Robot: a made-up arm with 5 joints. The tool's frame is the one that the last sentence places.
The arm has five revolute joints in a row. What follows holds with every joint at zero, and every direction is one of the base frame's.
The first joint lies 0.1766 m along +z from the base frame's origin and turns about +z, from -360 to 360 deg.
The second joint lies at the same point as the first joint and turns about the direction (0, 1, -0.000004), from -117.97 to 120 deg.
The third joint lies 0.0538 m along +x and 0.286 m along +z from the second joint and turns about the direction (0, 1, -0.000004), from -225 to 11 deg.
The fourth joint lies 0.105 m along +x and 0.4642 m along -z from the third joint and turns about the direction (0, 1, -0.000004), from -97 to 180 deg.
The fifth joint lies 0.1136 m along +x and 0.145 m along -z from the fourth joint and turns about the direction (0, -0.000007, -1), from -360 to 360 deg.
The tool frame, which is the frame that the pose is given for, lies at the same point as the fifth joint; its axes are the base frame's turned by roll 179.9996, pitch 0 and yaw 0 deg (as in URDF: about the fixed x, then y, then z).
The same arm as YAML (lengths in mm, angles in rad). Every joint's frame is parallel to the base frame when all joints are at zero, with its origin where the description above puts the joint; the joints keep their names.
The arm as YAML. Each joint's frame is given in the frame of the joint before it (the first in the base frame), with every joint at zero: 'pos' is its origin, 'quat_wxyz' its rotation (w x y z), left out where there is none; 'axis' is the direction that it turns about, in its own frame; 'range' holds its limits. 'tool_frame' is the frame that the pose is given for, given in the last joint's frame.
length_unit: mm
angle_unit: rad
joints:
  - joint: joint 1
    pos: [0.0, 0.0, 176.6]
    axis: [0.0, 0.0, 1.0]
    range: [-6.2832, 6.2832]
  - joint: joint 2
    pos: [0.0, 0.0, 0.0]
    axis: [0.0, 1.0, 0.0]
    range: [-2.059, 2.0944]
  - joint: joint 3
    pos: [53.8, 0.0, 286.0]
    axis: [0.0, 1.0, 0.0]
    range: [-3.927, 0.192]
  - joint: joint 4
    pos: [105.0, 0.0, -464.2]
    axis: [0.0, 1.0, 0.0]
    range: [-1.693, 3.1416]
  - joint: joint 5
    pos: [113.6, 0.0, -145.0]
    axis: [0.0, 0.0, -1.0]
    range: [-6.2832, 6.2832]
tool_frame:
  pos: [0.0, 0.0, 0.0]
  quat_wxyz: [0.000003, 1.0, 0.0, 0.0]

